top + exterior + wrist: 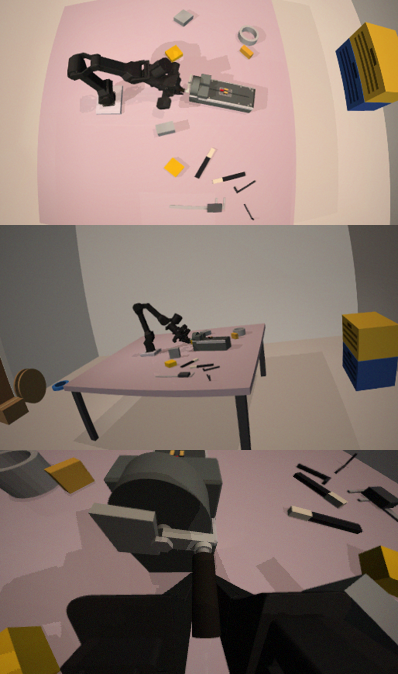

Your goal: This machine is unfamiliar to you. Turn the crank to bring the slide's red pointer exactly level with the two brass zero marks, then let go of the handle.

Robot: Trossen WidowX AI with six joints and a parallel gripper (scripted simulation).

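Right now the red pointer is 15 cm ahead of my gripper tip, 1 cm to the right of it and 3 cm above it. Also, from my gripper tip: orange block: 31 cm ahead, 20 cm to the left, 4 cm below; dark crank handle: 2 cm behind, 3 cm above.
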